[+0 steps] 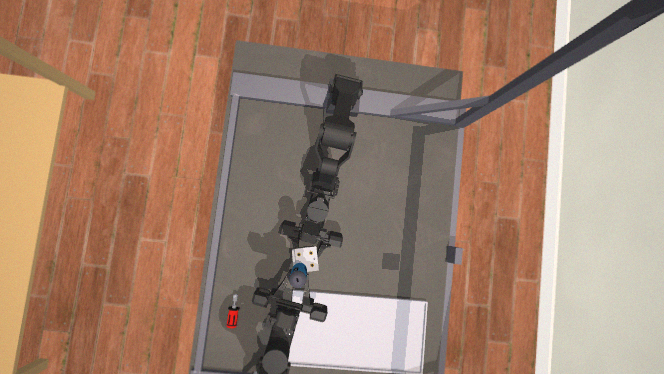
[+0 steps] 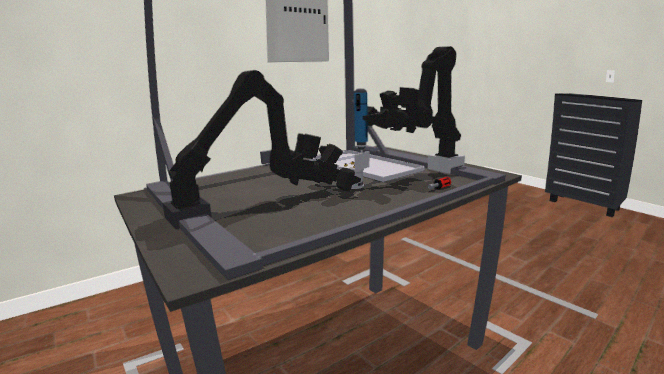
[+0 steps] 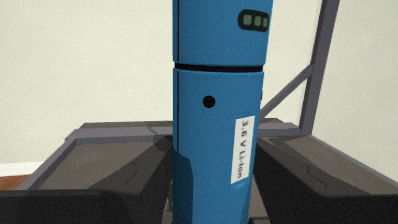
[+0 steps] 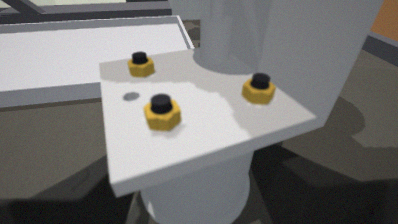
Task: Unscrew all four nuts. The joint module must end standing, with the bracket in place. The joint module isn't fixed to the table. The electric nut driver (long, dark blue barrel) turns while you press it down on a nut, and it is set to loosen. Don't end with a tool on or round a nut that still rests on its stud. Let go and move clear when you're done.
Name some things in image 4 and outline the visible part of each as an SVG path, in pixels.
My right gripper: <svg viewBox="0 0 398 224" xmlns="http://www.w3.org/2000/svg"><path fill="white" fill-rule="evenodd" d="M135 192L116 197L110 184L108 155L106 154L86 168L28 199L0 199L0 224L125 224ZM254 151L251 162L252 173L273 224L398 224L398 179L362 182L317 164L277 144Z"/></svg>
A white tray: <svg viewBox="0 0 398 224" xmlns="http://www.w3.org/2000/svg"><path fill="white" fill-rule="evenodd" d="M194 46L179 16L0 25L0 108L102 98L100 62L132 58L131 54L138 51L152 55L193 49Z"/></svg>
A white bracket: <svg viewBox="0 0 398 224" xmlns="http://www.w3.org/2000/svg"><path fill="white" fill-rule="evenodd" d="M384 0L225 0L224 15L231 16L234 20L230 57L227 62L212 64L202 61L200 59L200 48L147 55L154 63L155 72L141 78L133 77L130 74L127 61L132 58L99 63L110 184L116 197L323 127ZM156 94L168 94L172 100L177 102L181 110L181 122L169 131L155 131L148 127L143 107L150 103L151 97ZM255 73L269 75L270 82L276 87L274 96L268 104L252 104L241 95L243 84L247 80L252 79Z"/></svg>
